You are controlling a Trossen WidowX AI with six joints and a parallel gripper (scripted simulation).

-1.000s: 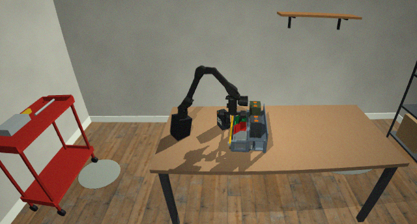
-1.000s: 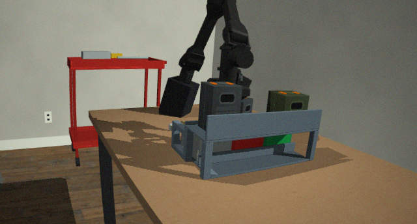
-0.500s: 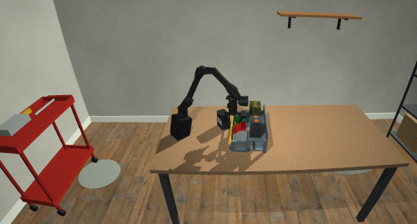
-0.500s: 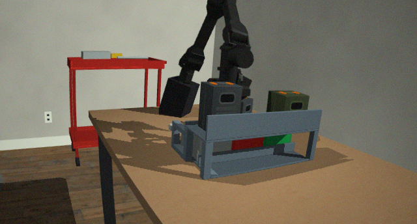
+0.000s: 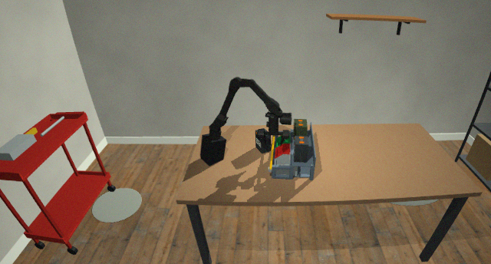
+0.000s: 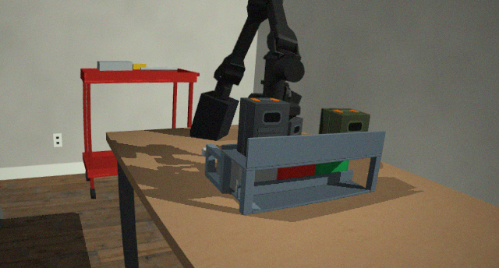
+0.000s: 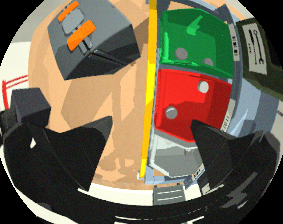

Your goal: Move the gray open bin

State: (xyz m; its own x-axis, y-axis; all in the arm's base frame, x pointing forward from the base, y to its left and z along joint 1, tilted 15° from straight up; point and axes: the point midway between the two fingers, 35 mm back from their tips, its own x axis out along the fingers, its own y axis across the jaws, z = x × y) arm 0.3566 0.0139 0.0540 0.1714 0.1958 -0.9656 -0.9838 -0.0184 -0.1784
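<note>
The yellow stick lies 10 mm to the left of my hand and 80 mm below it. Also, from my hand: gray bin: 90 mm ahead, 100 mm to the right, 90 mm below; green bin: 80 mm ahead, 120 mm to the left, 90 mm below; red bin: 80 mm ahead, 10 mm to the left, 90 mm below.
</note>
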